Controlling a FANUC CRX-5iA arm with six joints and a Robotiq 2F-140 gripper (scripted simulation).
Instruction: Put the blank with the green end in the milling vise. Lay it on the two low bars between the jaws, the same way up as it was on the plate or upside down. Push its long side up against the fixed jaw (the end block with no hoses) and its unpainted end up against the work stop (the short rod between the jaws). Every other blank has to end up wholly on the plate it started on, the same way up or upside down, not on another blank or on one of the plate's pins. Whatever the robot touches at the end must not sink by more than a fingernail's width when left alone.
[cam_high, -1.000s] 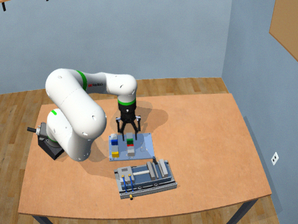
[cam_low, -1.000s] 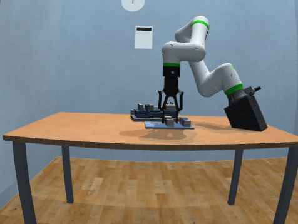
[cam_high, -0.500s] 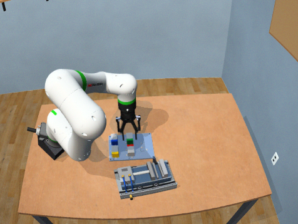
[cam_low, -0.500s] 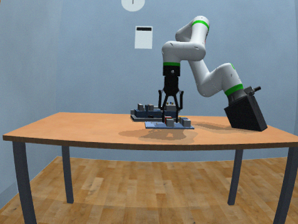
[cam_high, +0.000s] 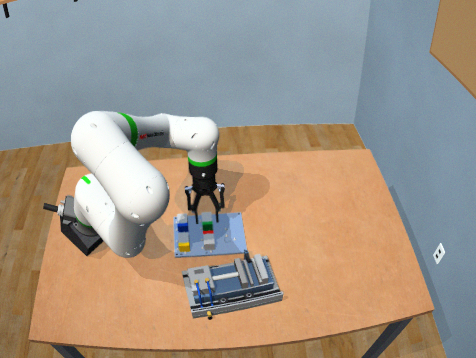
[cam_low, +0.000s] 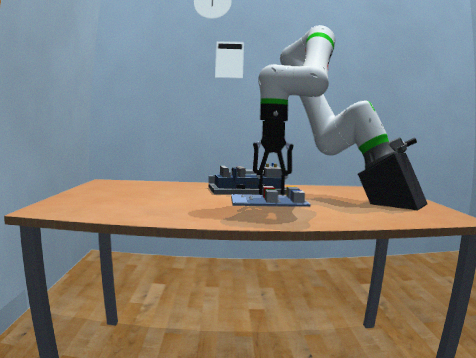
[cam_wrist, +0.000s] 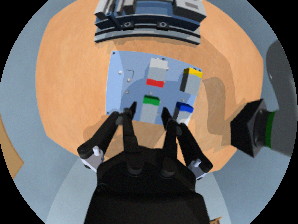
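The green-ended blank lies 30 mm below my hand. Also, from my hand: red-ended blank 90 mm to the right, 30 mm below; then plate 50 mm to the right, 60 mm below; then blue-ended blank 90 mm behind, 30 mm below.
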